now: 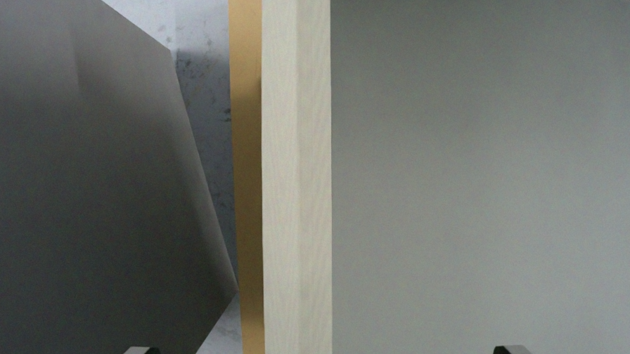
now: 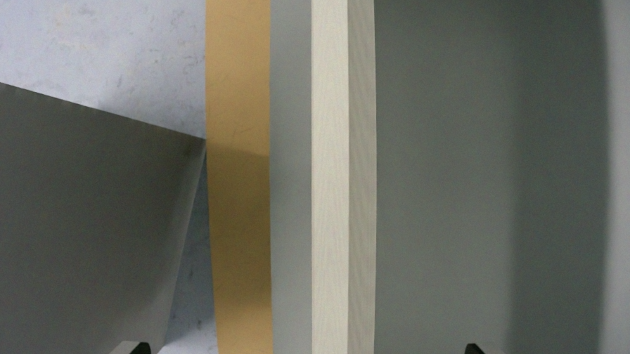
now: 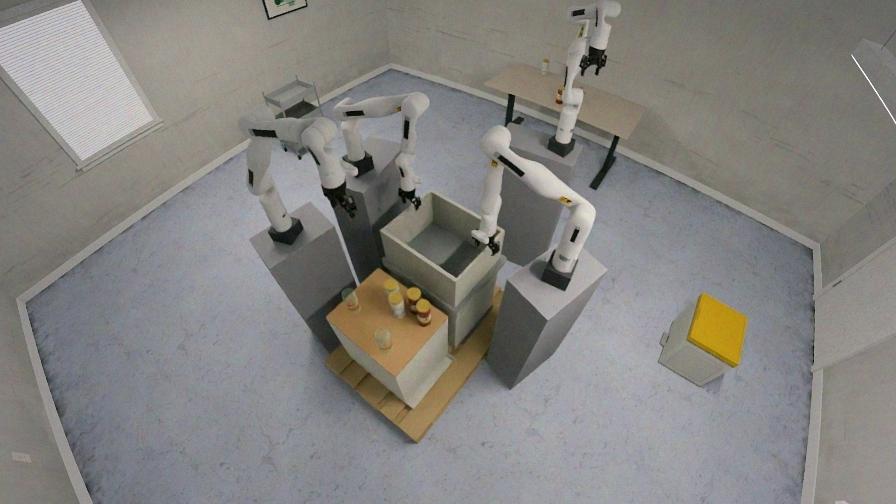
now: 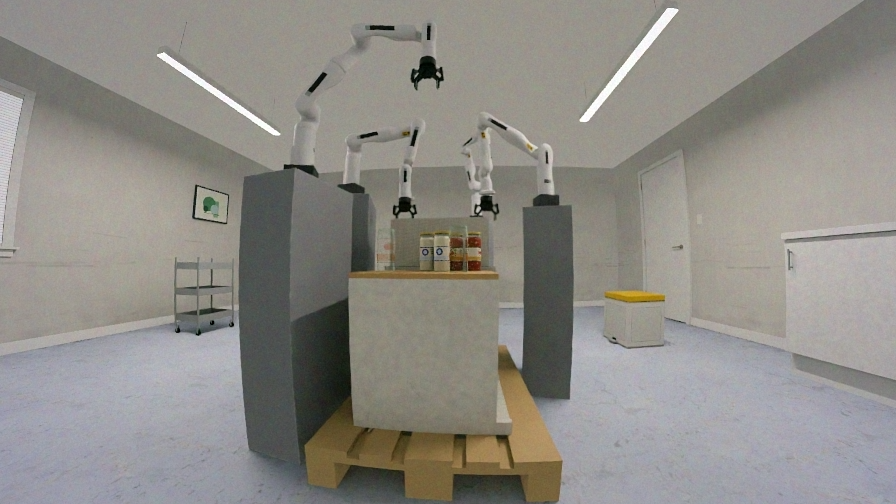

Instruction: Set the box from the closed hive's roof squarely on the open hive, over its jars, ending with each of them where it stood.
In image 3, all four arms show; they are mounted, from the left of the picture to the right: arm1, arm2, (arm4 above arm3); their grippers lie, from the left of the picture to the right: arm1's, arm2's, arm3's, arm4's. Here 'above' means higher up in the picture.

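Observation:
The pale box (image 1: 297, 175) (image 2: 342, 175) (image 3: 418, 266) rests on the closed hive's grey roof (image 1: 475, 175) (image 2: 440, 175). The closed hive (image 3: 471, 318) stands behind the open hive (image 3: 421, 369) (image 4: 422, 351). White jars (image 3: 396, 305) (image 4: 441, 250), red jars (image 3: 423, 312) (image 4: 474, 250) and clear glasses (image 3: 382, 339) stand upright on its wooden top. Arm2's gripper (image 1: 327, 350) (image 3: 410, 203) is open above the box's upper-left wall; arm3's gripper (image 2: 307, 348) (image 3: 488, 249) is open above the opposite wall. Arm1's gripper (image 3: 345, 211) is open, left of the box; arm4's gripper (image 3: 591, 71) is open, high at upper right.
A wooden pallet (image 3: 460, 382) (image 4: 438, 451) bears both hives. Tall grey pedestals (image 3: 535, 325) (image 4: 269, 300) stand close around them. A table (image 3: 601, 109) stands behind, a cart (image 3: 294, 99) (image 4: 200, 290) at the left, and a yellow-lidded box (image 3: 698, 351) (image 4: 632, 322) at the right.

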